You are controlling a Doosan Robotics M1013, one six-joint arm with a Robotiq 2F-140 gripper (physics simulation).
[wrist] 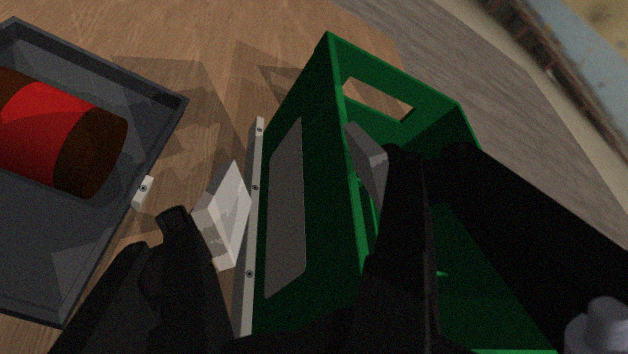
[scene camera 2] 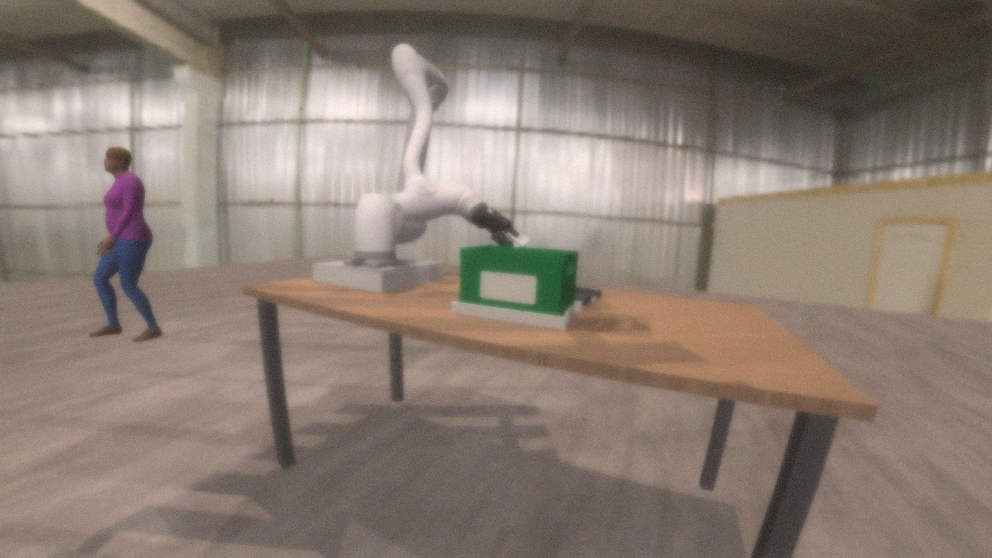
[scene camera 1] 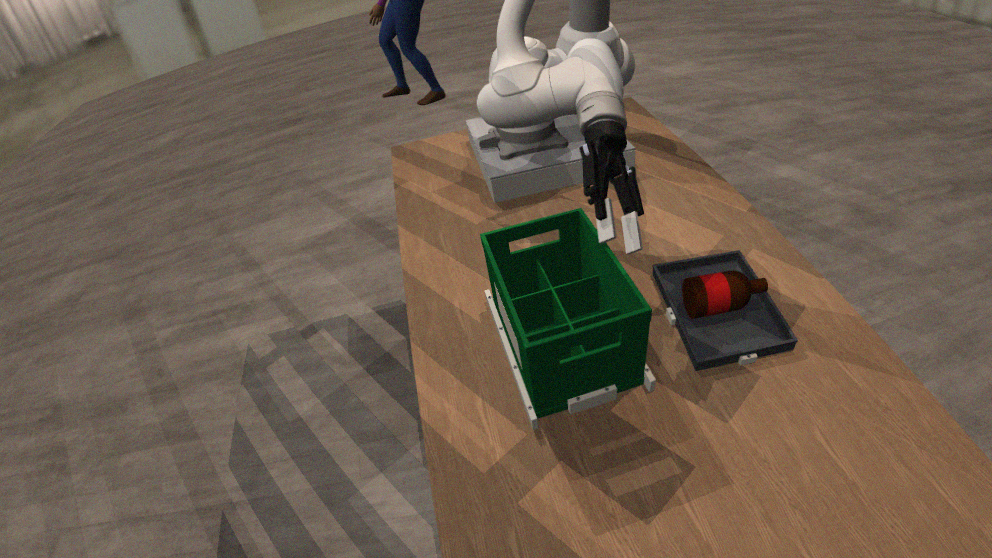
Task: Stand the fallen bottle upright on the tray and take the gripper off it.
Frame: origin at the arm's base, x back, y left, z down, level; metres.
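Where they show: gripper, between the fingertips: point(wrist: 295, 164) point(scene camera 1: 621, 246); arm's base, origin of its link: point(scene camera 2: 375, 264) point(scene camera 1: 527, 139).
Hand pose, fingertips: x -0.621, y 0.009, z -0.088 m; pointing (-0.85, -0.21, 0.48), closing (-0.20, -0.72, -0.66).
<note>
Things, the pixels of their top centre, and the offset from my fingertips.
- brown bottle with a red label, centre of its top: point(scene camera 1: 731, 276) dx -0.056, dy +0.194, dz +0.081 m
- dark grey tray, centre of its top: point(wrist: 28, 135) point(scene camera 1: 721, 299) dx -0.058, dy +0.182, dz +0.134 m
- tall green crate with dividers, centre of its top: point(wrist: 438, 171) point(scene camera 1: 557, 267) point(scene camera 2: 521, 249) dx -0.031, dy -0.119, dz -0.015 m
A brown bottle with a red label point(scene camera 1: 717, 293) point(wrist: 42, 130) lies on its side on the dark grey tray point(scene camera 1: 743, 355) point(wrist: 30, 240). In scene camera 1 its neck points right, over the tray's right rim; in the wrist view its base faces the crate and its neck is out of frame. My gripper point(scene camera 1: 619, 231) point(wrist: 295, 164) is partly open, with nothing between its pale fingertips. It is above the table, beside the crate's rear part and apart from the bottle. In scene camera 2 my gripper point(scene camera 2: 518, 240) shows just above the crate; the bottle is hidden there.
A tall green crate with dividers point(scene camera 1: 589, 374) point(scene camera 2: 516, 258) point(wrist: 330, 175) stands left of the tray in scene camera 1, with pale brackets point(scene camera 1: 591, 399) at its base. The arm's grey base block point(scene camera 1: 534, 181) is behind it. A person point(scene camera 2: 126, 208) stands beyond the table.
</note>
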